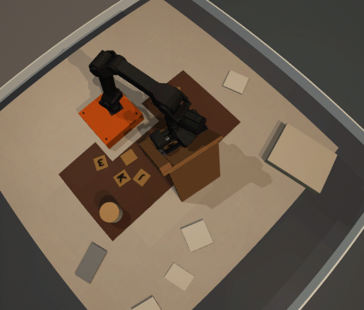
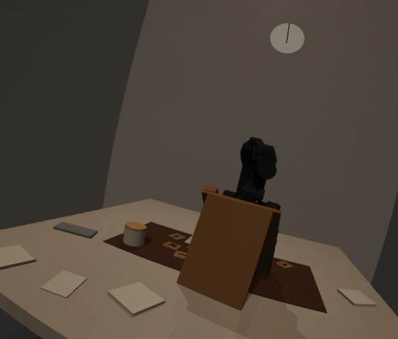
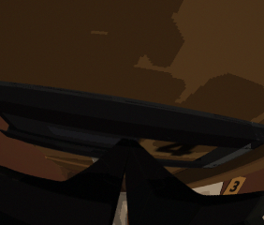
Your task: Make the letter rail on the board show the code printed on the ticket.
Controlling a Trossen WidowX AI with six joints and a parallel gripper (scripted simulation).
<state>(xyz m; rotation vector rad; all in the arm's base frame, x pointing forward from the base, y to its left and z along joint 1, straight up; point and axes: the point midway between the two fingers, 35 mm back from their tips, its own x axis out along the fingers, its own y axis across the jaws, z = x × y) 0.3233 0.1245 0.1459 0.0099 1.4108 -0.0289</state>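
My gripper tip is 8 cm above the pale ticket, 6 cm past it and 1 cm to the left of it. Also, from my gripper tip: dark brown mat (17 cm below, 12 cm behind, 11 cm to the right); tile marked 4 (4 cm to the right); tile marked y (26 cm behind, 17 cm below, 16 cm to the left).
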